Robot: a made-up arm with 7 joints. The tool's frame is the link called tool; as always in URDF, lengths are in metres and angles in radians.
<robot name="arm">
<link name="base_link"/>
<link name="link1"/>
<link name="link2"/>
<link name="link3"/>
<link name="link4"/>
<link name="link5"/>
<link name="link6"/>
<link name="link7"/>
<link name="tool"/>
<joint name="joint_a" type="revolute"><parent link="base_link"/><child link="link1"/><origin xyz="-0.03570 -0.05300 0.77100" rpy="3.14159 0.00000 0.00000"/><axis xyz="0 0 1"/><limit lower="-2.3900" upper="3.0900"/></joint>
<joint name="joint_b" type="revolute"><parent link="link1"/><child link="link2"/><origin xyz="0.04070 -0.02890 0.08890" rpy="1.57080 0.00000 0.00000"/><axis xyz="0 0 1"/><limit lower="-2.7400" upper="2.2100"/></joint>
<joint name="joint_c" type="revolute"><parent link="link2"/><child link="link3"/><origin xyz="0.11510 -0.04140 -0.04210" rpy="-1.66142 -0.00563 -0.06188"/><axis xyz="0 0 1"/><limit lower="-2.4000" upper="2.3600"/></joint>
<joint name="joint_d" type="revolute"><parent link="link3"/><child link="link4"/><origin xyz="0.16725 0.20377 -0.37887" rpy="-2.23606 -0.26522 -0.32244"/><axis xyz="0 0 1"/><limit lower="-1.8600" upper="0.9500"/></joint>
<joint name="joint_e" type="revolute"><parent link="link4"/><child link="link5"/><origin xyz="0.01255 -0.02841 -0.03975" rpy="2.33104 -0.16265 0.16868"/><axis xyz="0 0 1"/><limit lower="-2.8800" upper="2.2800"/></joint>
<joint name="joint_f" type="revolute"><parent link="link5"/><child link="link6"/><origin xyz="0.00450 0.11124 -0.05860" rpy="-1.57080 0.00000 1.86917"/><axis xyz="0 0 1"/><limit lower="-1.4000" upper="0.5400"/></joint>
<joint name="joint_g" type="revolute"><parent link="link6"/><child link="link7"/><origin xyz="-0.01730 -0.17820 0.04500" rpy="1.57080 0.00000 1.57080"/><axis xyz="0 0 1"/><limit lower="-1.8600" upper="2.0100"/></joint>
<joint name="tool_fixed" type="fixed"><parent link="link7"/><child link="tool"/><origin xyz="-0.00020 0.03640 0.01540" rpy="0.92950 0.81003 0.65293"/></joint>
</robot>
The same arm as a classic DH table. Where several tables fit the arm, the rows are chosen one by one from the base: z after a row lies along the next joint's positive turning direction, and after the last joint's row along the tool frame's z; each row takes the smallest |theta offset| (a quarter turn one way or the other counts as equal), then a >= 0, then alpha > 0; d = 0 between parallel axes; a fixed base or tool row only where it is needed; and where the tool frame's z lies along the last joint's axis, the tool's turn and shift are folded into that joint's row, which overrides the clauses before.
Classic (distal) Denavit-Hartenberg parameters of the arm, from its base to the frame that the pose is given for. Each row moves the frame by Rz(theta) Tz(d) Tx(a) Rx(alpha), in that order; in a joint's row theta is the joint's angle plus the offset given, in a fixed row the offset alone. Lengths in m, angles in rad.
base (fixed): a -0.0639, alpha 3.1416, d 0, theta0 0.978
joint_a: a 0.0407, alpha 1.5708, d -0.6821, theta0 0.978
joint_b: a 0.1175, alpha -1.6614, d -0.0163, theta0 -0.0624
joint_c: a 0.0425, alpha -2.2089, d -0.2202, theta0 -0.5309
joint_d: a 0.0029, alpha 2.3186, d 0.3128, theta0 -0.011
joint_e: a -0.105, alpha 1.5708, d -0.0164, theta0 -1.0497
joint_f: a 0.1782, alpha -1.5708, d 0.008, theta0 1.5708
joint_g: a -0.0331, alpha -1.1456, d 0.0049, theta0 1.1486
tool (fixed): a 0, alpha 0, d -0.0166, theta0 2.2224
Joint limits (rad, base to tool): -2.39..3.09 -2.74..2.21 -2.4..2.36 -1.86..0.95 -2.88..2.28 -1.4..0.54 -1.86..2.01

